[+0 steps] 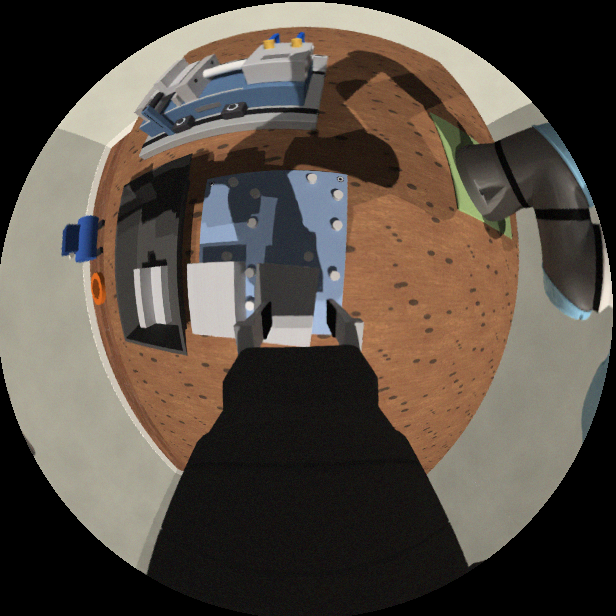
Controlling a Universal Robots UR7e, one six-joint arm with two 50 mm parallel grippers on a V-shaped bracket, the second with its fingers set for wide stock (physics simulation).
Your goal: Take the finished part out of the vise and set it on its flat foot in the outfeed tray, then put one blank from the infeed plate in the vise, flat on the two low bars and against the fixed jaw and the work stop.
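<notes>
My gripper (298, 328) hangs low over the light blue infeed plate (287, 229). Its two grey fingers straddle a blank (290, 301), whose top is in shadow. I see a small gap on the right side, so the fingers are open. A second white blank (215, 298) lies just left of it on the plate. The dark outfeed tray (152, 258) at the left holds the grey-and-white finished part (150, 301). The blue-and-grey vise (229, 91) is at the top; I see no part between its jaws.
Several pegs (336, 224) stand along the plate's right edge. The robot's grey arm (534, 201) and a green mat (459, 149) are at the right. A blue fixture (83, 238) and an orange ring (97, 287) sit at the table's left edge.
</notes>
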